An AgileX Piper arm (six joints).
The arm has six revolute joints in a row. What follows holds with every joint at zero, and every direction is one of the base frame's.
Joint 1 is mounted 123.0 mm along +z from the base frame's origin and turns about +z.
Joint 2 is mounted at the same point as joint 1 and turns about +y.
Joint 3 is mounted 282.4 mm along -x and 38.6 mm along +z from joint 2 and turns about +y.
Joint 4 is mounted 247.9 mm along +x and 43.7 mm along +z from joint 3 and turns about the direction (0.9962, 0, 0.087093).
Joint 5 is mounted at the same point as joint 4 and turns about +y.
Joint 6 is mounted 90.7 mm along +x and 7.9 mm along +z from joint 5 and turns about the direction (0.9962, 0, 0.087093).
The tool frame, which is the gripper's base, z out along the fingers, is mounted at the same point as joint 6; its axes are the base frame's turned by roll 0.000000, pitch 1.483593 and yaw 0.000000 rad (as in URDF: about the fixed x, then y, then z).
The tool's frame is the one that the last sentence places.
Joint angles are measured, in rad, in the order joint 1, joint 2, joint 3, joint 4, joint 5, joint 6. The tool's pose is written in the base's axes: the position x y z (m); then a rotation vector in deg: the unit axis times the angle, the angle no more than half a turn. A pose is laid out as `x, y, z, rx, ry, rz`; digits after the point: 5 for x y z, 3 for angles.
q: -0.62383 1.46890 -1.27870 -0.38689 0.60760 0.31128
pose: 0.25699, -0.20913, 0.34832, 46.092, 123.029, -33.271
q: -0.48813 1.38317 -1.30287 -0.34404 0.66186 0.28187
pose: 0.26319, -0.16113, 0.37912, 37.779, 121.795, -28.480
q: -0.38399 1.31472 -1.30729 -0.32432 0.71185 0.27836
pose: 0.25920, -0.12518, 0.39710, 32.506, 121.402, -24.601
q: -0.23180 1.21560 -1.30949 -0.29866 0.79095 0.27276
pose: 0.24360, -0.07708, 0.41860, 24.879, 121.310, -18.726
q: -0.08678 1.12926 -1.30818 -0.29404 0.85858 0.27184
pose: 0.22254, -0.03941, 0.43392, 17.343, 121.123, -13.905
